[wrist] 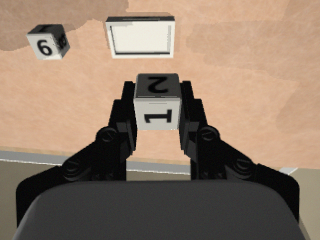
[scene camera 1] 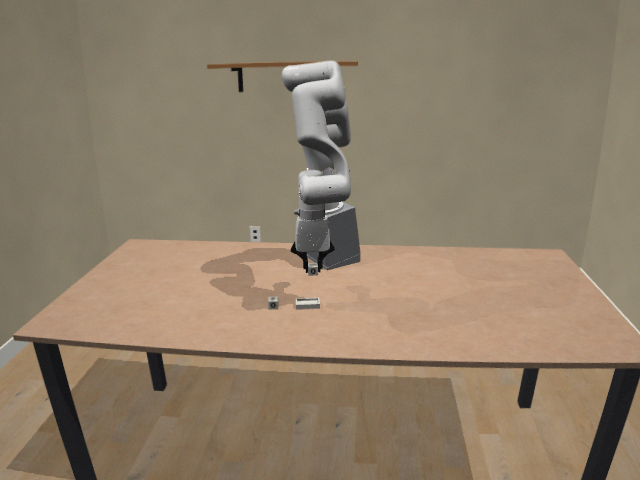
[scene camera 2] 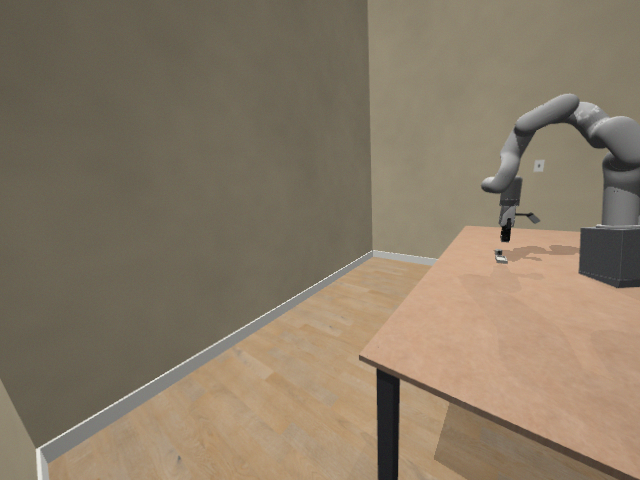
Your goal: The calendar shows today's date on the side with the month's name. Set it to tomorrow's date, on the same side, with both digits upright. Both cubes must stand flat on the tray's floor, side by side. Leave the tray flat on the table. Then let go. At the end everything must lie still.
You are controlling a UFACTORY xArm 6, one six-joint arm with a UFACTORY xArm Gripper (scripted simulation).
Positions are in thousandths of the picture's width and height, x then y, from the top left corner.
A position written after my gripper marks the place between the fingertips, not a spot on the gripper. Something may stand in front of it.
Note:
In view: my gripper (scene camera 1: 488, 564) and a calendar tray (wrist: 405, 152).
My gripper also shows in the wrist view (wrist: 492, 402).

